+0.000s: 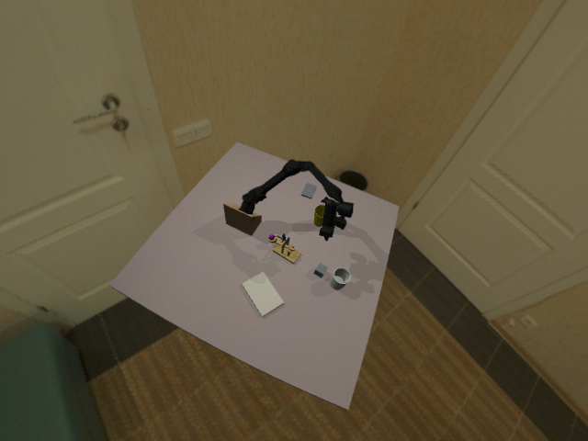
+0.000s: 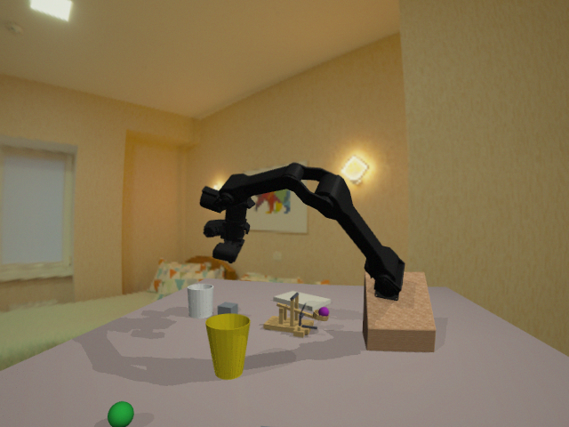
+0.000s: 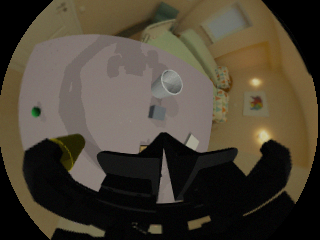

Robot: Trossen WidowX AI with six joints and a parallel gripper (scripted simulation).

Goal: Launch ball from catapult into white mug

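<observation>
Now: gripper tip 28 cm past the purple ball, 14 cm above it and 7 cm to the left of it. Also, from my gripper tip: wooden catapult: 21 cm behind, 15 cm below, 5 cm to the right; then white mug: 18 cm below, 16 cm ahead, 7 cm to the right; then small grey cube: 18 cm below, 7 cm to the right, 5 cm ahead.
</observation>
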